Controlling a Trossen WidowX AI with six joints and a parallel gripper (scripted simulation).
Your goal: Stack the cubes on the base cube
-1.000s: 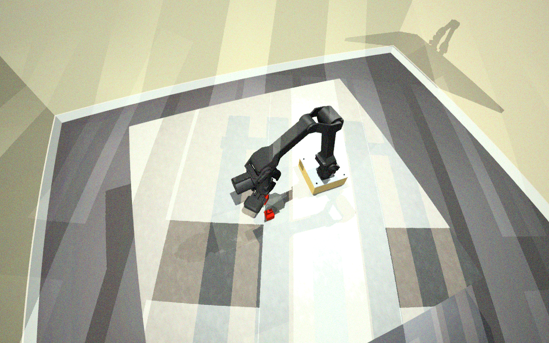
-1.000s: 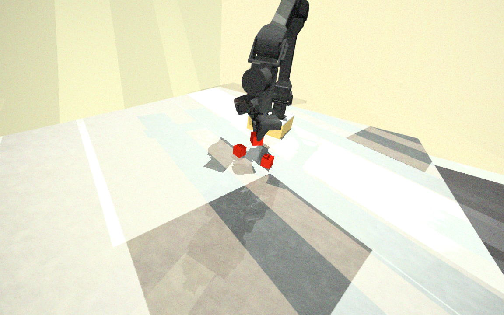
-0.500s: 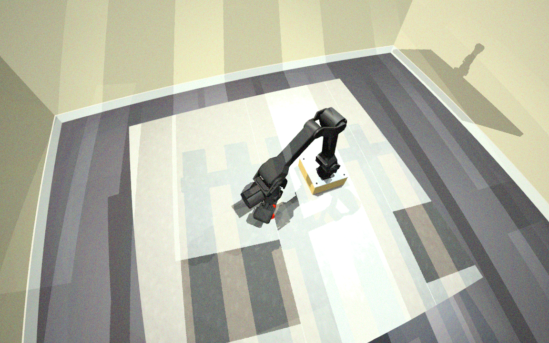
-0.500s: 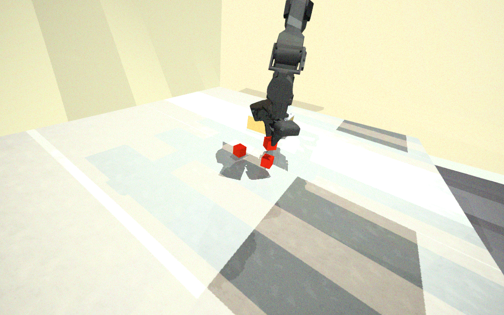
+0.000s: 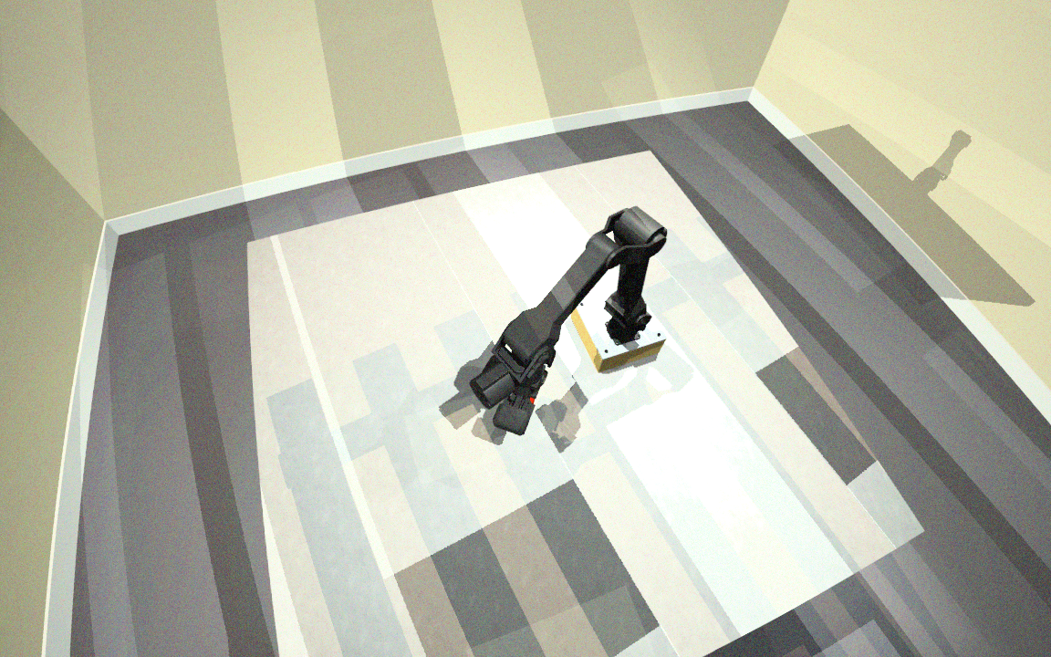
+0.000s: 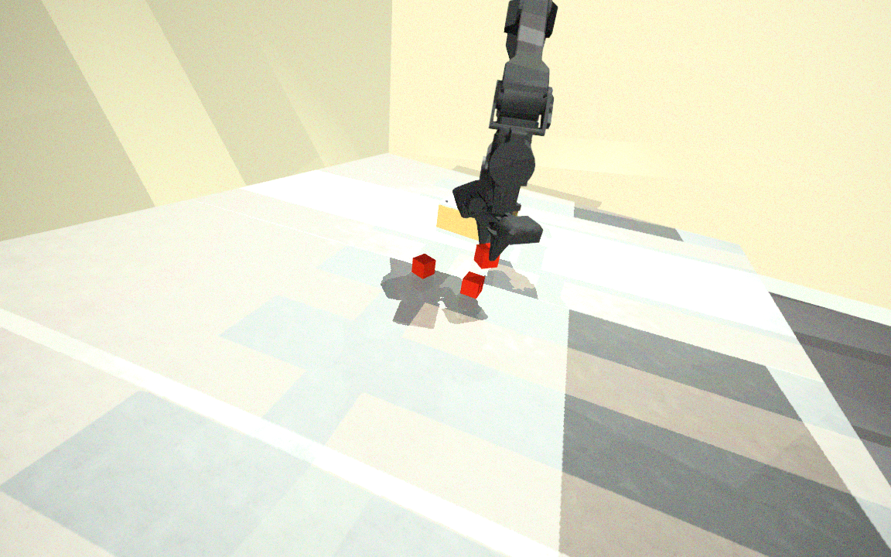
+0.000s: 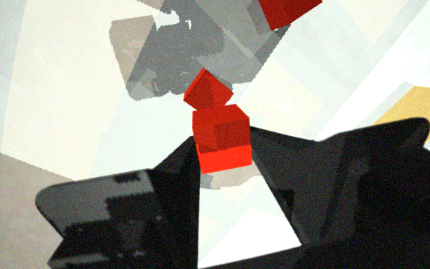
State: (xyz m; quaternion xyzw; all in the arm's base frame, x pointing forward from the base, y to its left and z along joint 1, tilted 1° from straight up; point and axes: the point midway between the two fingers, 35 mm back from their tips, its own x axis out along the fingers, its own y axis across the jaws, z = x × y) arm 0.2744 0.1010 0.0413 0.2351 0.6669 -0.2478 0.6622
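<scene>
Right now my gripper tip is 20 mm short of the red cube, 120 mm to the left of it and 60 mm above it.
</scene>
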